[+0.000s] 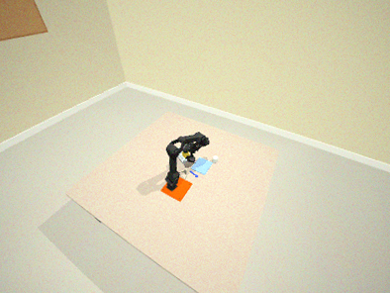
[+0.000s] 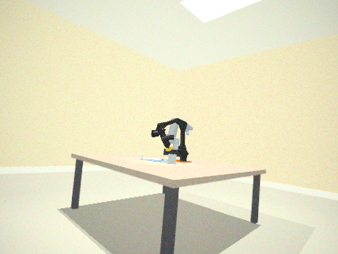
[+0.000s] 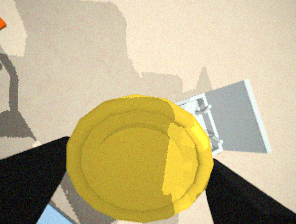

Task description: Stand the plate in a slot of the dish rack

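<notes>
My gripper tip is now 40 mm short of the dish rack, 60 mm to the right of it and 90 mm above it. Round my gripper tip: yellow plate (10 mm above); white cup (180 mm ahead, 180 mm to the right, 90 mm below).
</notes>
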